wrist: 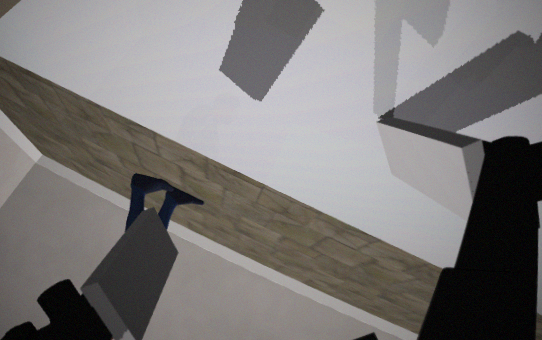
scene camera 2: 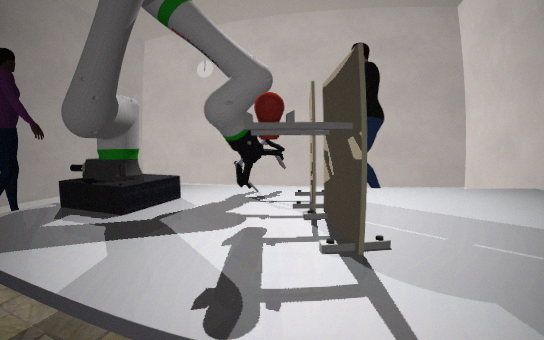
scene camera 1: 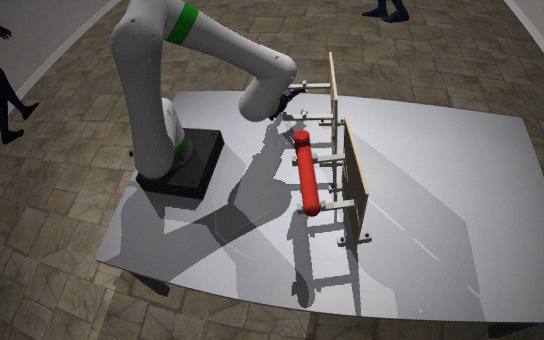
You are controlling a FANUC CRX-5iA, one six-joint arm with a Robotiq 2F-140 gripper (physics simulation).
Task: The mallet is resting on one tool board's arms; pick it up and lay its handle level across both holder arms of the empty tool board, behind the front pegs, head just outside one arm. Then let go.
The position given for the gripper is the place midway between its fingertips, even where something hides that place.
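Observation:
A red mallet [scene camera 1: 310, 198] is in view, and scene camera 2 also shows the red mallet [scene camera 2: 269, 107]. In the wrist view the red mallet is out of frame. Also visible: a tool board [scene camera 2: 313, 204] and a tool board [scene camera 1: 354, 185]. The gripper [scene camera 2: 269, 178] is in view, and the wrist view shows the gripper [wrist: 272, 190] as well.

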